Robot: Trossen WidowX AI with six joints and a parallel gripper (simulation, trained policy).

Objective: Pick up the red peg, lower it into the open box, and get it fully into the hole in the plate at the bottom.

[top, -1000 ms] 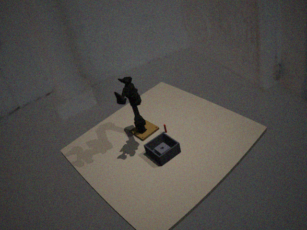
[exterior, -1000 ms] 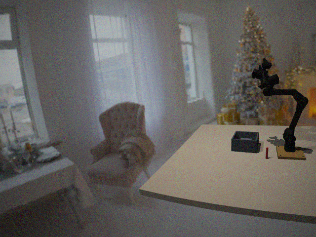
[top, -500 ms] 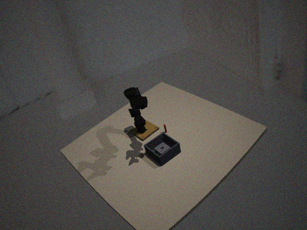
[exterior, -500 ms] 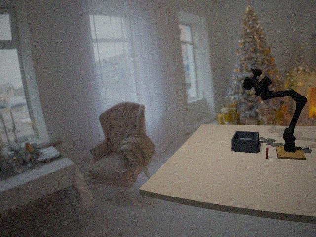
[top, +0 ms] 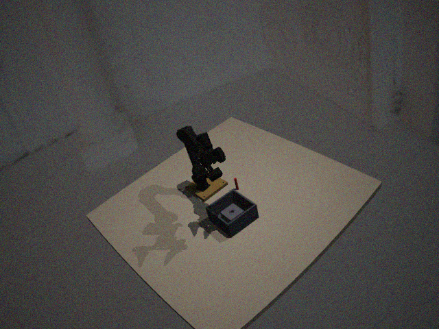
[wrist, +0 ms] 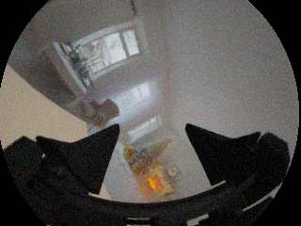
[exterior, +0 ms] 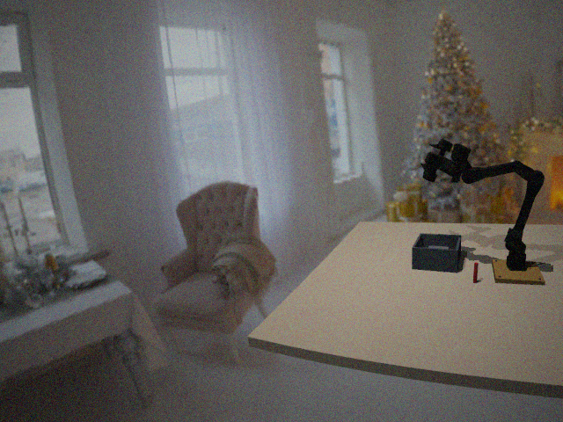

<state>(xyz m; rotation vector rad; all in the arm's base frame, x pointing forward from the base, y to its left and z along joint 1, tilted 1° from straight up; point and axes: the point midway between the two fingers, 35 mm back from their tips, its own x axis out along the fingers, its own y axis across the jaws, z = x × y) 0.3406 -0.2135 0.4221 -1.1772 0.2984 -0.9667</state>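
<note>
The red peg is 420 mm below my gripper tip, 330 mm to the left of it and 170 mm behind it. The rest, counted from my gripper tip: dark box 430 mm below, 130 mm to the left, 40 mm behind; grey plate 410 mm below, 130 mm to the left, 40 mm behind.
</note>
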